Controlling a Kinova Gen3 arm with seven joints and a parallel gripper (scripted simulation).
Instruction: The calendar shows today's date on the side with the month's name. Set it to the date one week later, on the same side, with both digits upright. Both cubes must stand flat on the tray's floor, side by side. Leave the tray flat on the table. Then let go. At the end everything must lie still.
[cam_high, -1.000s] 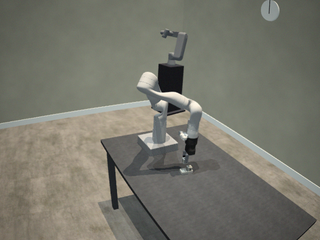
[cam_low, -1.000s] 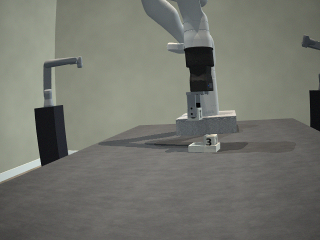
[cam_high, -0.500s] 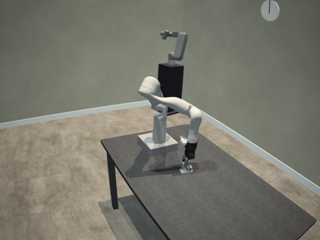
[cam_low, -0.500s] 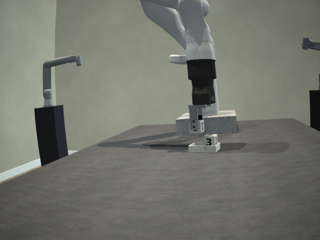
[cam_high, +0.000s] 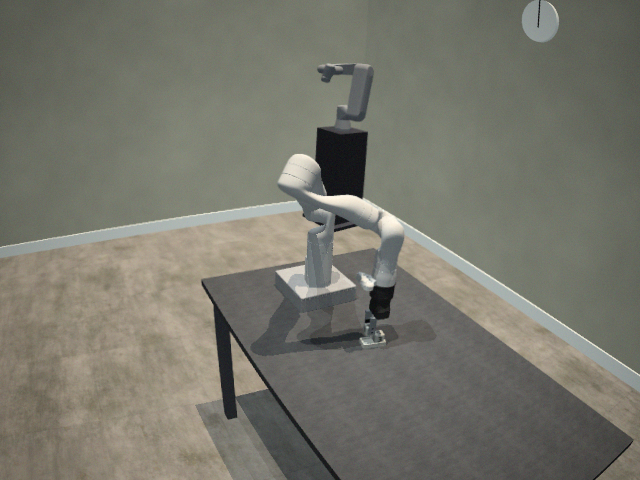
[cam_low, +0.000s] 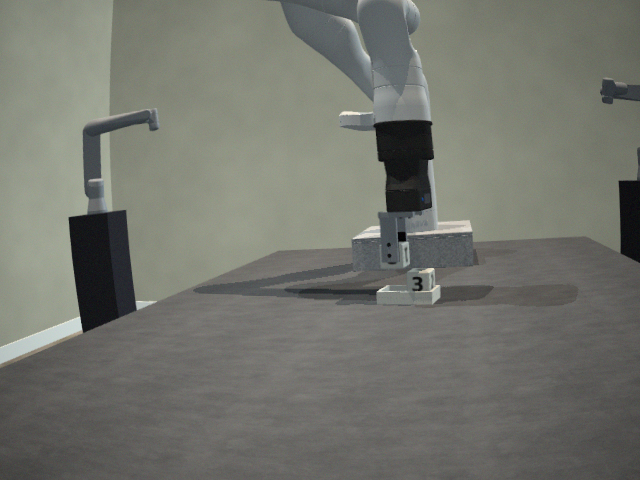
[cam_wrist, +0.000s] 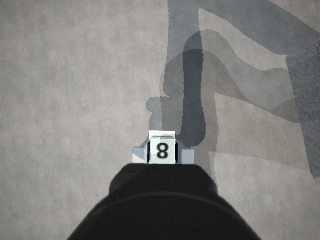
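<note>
Now: the white tray 60 mm below my hand, 20 mm to the left of it and 10 mm ahead of it.
</note>
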